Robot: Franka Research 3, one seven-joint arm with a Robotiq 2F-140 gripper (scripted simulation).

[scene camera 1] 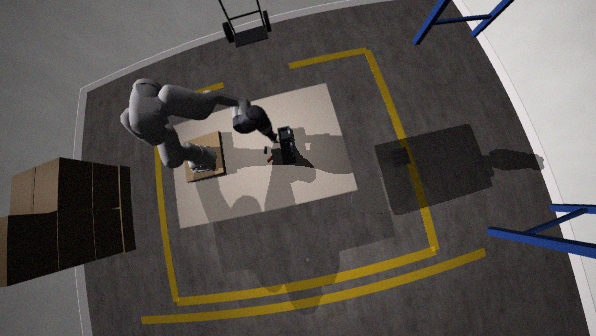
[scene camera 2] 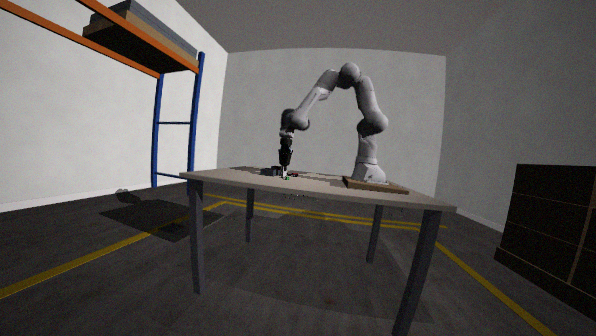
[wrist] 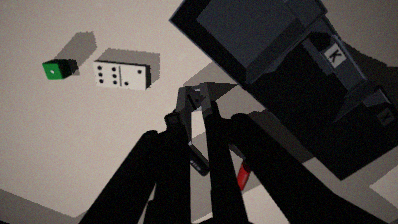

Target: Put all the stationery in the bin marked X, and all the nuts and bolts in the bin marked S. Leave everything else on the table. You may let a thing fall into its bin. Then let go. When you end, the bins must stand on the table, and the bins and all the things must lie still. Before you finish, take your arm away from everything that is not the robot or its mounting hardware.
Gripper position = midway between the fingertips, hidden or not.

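Through my wrist camera I see a white domino (wrist: 107, 73) and a bin (wrist: 300, 89). My own gripper (wrist: 195, 96) is there as well.
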